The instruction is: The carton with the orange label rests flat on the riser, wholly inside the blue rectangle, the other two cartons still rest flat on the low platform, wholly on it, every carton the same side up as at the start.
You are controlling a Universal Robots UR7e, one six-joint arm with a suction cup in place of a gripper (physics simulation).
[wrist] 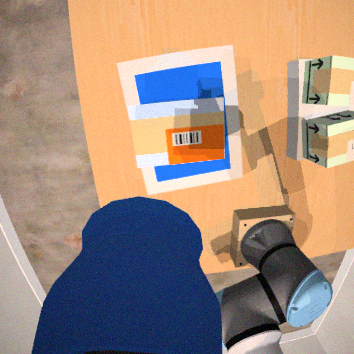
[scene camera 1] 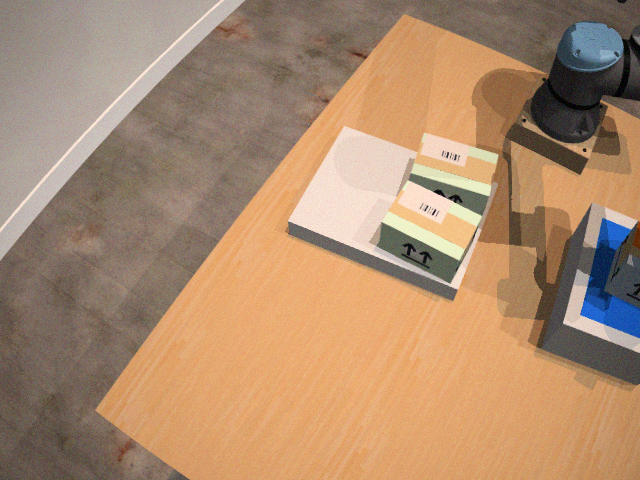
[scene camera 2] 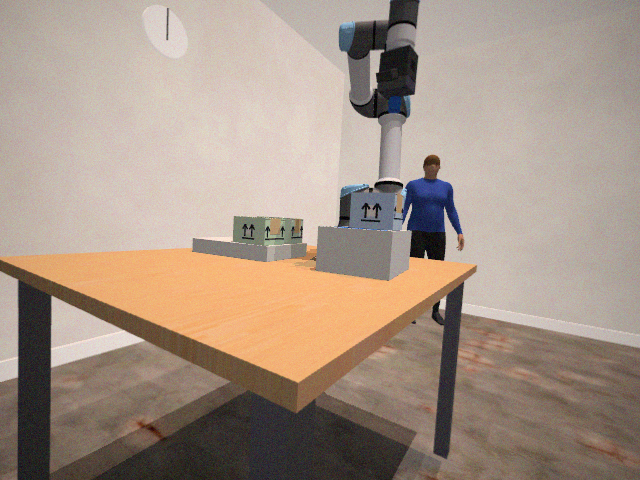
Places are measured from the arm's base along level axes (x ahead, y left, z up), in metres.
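Pixels of known places: hand at its tool point: [wrist: 142, 250] [scene camera 2: 394, 110]; arm's base at its link origin: [wrist: 264, 241] [scene camera 1: 564, 114].
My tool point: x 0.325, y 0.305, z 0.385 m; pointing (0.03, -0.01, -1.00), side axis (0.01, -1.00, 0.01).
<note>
For each thing: its middle in the pictures, then the offset to it from my tool point. Level surfaces: height alone.
- grey-blue carton with the orange label, body centre: [wrist: 176, 128] [scene camera 2: 376, 211] 0.001 m ahead, 0.030 m right, 0.274 m down
- riser at the middle of its body: [scene camera 1: 617, 294] [wrist: 182, 121] [scene camera 2: 367, 249] 0.002 m ahead, 0.052 m right, 0.384 m down
- Blue rectangle at the middle of its body: [scene camera 1: 630, 279] [wrist: 186, 124] 0.002 m ahead, 0.052 m right, 0.324 m down
- low platform at the middle of its body: [scene camera 1: 396, 208] [wrist: 343, 106] [scene camera 2: 251, 247] 0.064 m ahead, 0.485 m right, 0.420 m down
- wooden table at its surface level: 0.444 m down
The grey-blue carton with the orange label [scene camera 1: 625, 281] [scene camera 2: 372, 209] [wrist: 150, 131] rests flat on the riser [scene camera 1: 594, 351] [scene camera 2: 351, 253] [wrist: 175, 61], arrows pointing up. Blue rectangle [scene camera 1: 599, 307] [wrist: 165, 87] shows along three of its sides; in the wrist view its top covers the rectangle's left edge, so I cannot tell about that side. One green carton [scene camera 1: 423, 235] [scene camera 2: 248, 229] [wrist: 320, 80] and another green carton [scene camera 1: 454, 155] [scene camera 2: 297, 230] [wrist: 325, 142] rest flat on the low platform [scene camera 1: 330, 191] [scene camera 2: 222, 248] [wrist: 294, 110], arrows up. My suction cup [scene camera 2: 394, 104] [wrist: 142, 215] is open, empty, high above the labelled carton.
The robot base [scene camera 1: 563, 113] [wrist: 265, 240] is bolted at the table's edge, behind the riser and platform. The wooden table [scene camera 1: 310, 361] [scene camera 2: 206, 289] carries them all. A person in a blue top [scene camera 2: 431, 206] stands beyond the table, and a wall rises beside it.
</note>
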